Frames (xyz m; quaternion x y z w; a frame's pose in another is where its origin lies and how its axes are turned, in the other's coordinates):
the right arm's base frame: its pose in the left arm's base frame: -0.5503 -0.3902 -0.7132 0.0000 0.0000 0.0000 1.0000
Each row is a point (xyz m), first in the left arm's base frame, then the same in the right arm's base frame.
Working: the left arm's base frame: its pose in the right arm's base frame: 0.5503 0.3902 0.7132 0.0000 0.0000 0.0000 1.0000

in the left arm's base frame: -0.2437 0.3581 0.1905
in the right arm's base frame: 0.3066 0.7483 0.9037
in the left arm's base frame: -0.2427 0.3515 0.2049
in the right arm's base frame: 0.3076 0.7417 0.9181
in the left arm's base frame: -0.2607 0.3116 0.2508
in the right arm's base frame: 0.2896 0.7018 0.9640
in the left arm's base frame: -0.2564 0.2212 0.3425
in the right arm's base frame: 0.2939 0.6114 1.0557
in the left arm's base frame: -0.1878 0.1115 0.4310
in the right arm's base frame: 0.3625 0.5017 1.1442
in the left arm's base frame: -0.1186 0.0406 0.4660
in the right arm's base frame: 0.4317 0.4308 1.1792
